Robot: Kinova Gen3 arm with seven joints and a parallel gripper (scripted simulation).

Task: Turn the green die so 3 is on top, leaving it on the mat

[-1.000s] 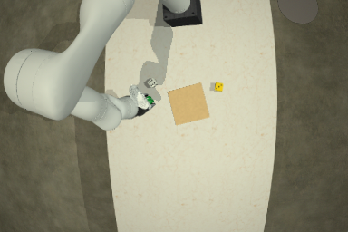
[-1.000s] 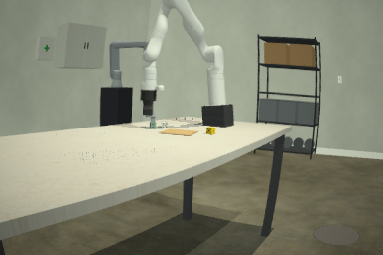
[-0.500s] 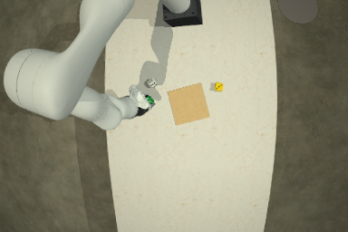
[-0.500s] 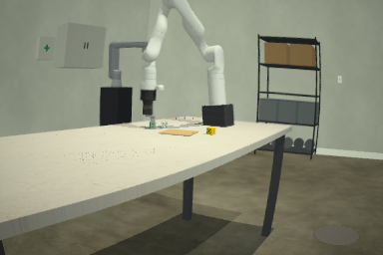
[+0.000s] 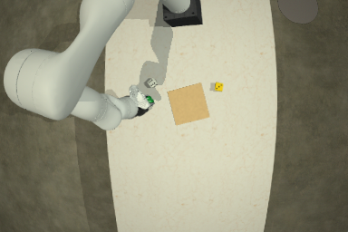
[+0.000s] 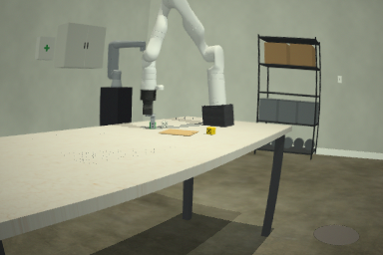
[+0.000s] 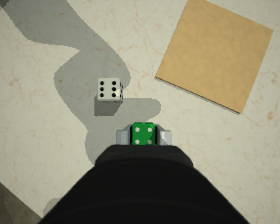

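The green die is 1 cm below my hand. The rest, counted from my hand: white die: 7 cm behind, 3 cm to the left, 1 cm below; yellow die: 2 cm behind, 29 cm to the left, 1 cm below; tan mat: 3 cm ahead, 16 cm to the left, 2 cm below.
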